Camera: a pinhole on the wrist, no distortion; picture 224 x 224 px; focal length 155.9 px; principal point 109.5 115.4 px. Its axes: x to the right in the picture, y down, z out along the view. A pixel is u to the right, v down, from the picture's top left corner.
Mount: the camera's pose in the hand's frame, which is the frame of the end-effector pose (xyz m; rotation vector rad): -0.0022 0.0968 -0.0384 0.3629 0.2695 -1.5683
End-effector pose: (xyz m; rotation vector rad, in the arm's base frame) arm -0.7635 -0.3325 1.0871 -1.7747 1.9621 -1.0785
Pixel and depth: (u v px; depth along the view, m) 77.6 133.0 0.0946
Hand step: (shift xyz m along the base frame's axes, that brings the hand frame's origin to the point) -0.0201 -0.0243 -0.0906
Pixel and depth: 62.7 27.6 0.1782
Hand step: 0.0567 0.0565 -0.1804
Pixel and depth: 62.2 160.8 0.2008
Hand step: 0.0509 -0.1020 -0.1555
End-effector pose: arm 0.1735 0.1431 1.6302 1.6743 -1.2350 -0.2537
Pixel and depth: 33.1 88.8 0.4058
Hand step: -0.3853 -0.1593 -0.1317
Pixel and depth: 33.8 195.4 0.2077
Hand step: -0.1506 -0.1881 0.0228
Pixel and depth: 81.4 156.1 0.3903
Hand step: -0.2002 -0.2678 -0.1369
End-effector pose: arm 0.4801 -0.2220 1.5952 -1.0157 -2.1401 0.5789
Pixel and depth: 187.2 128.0 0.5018
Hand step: -0.4069 -0.2246 -0.0045
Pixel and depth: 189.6 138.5 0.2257
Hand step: -0.1490 -0.0583 -0.0137
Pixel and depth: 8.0 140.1 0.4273
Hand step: -0.2748 0.0966 -0.4104
